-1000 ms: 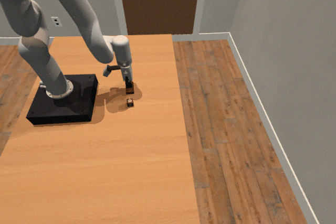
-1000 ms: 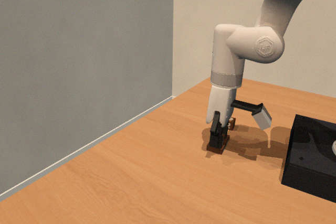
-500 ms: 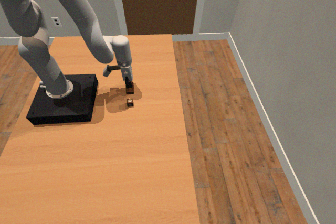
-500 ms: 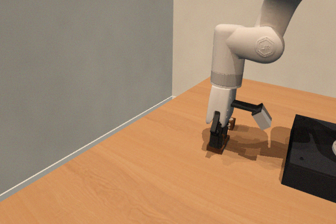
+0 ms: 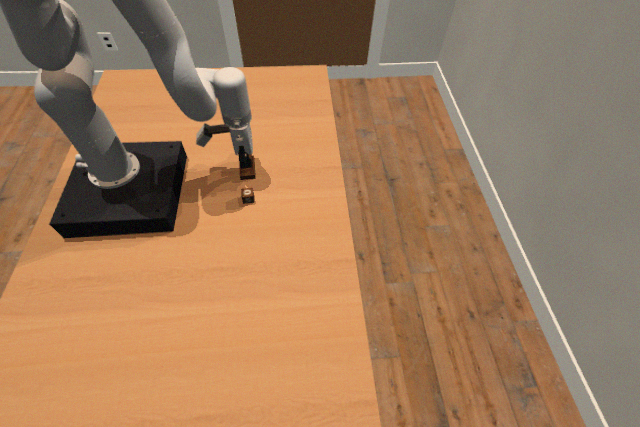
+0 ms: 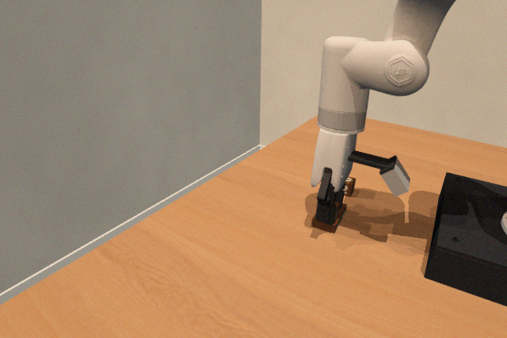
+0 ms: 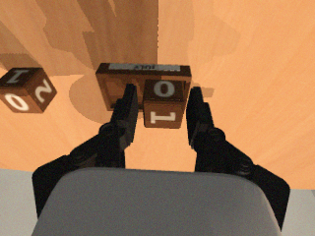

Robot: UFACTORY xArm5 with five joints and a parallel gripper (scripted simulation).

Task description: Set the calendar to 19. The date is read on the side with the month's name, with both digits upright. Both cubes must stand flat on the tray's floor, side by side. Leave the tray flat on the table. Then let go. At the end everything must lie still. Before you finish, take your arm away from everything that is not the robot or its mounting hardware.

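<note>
Now: hand 30 mm above the tray and 20 mm to the left of it. Also, from my hand: brown date cube (120 mm to the right, 30 mm ahead, 20 mm below).
</note>
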